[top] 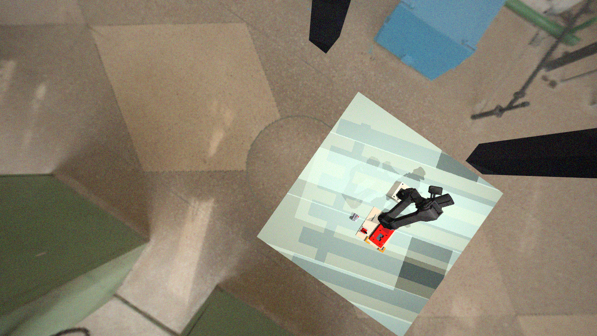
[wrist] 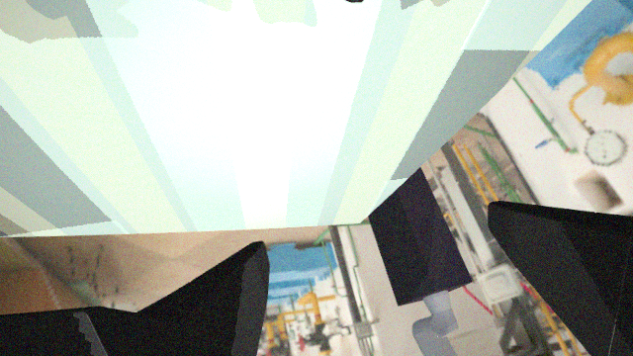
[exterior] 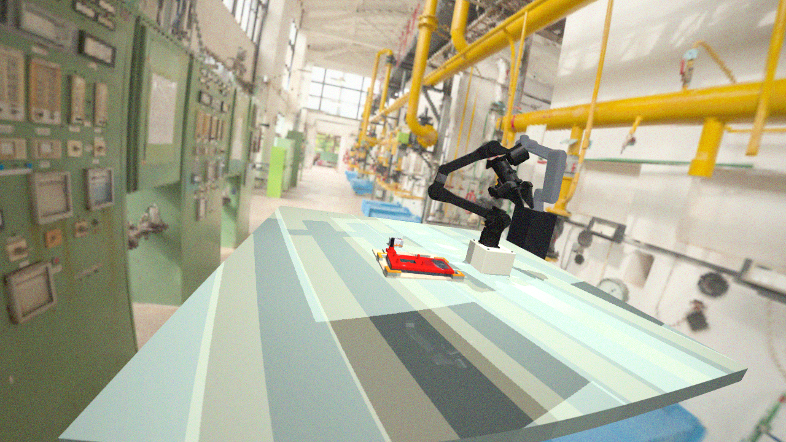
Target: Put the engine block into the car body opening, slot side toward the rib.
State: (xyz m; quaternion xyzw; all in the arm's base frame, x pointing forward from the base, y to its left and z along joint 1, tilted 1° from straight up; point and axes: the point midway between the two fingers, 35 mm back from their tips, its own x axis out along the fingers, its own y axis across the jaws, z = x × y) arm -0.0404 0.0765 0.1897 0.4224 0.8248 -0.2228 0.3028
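Now: gripper tip 380 mm short of the engine block, 230 mm to the left of it and 240 mm above it.
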